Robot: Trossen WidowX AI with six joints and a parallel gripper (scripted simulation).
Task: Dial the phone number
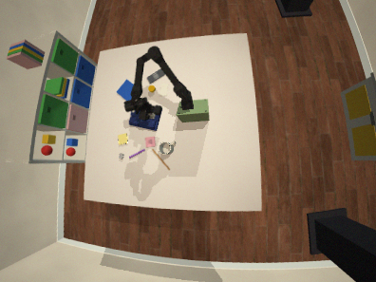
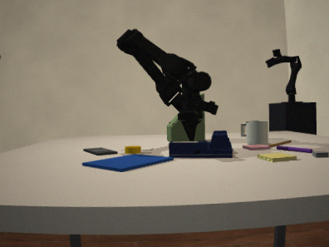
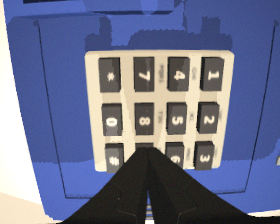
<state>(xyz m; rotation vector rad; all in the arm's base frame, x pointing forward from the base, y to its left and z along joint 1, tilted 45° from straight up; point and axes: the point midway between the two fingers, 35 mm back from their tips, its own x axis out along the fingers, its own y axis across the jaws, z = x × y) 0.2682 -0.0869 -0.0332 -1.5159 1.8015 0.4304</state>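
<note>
My gripper is now 20 mm to the right of the 8 key and 30 mm above it. From my hand the other things lie so: yellow tape: 10 mm ahead, 190 mm to the right, 50 mm below; then dark blue desk phone: 60 mm ahead, 20 mm to the left, 40 mm below; then handset: 70 mm ahead, 70 mm to the left, 20 mm below.
</note>
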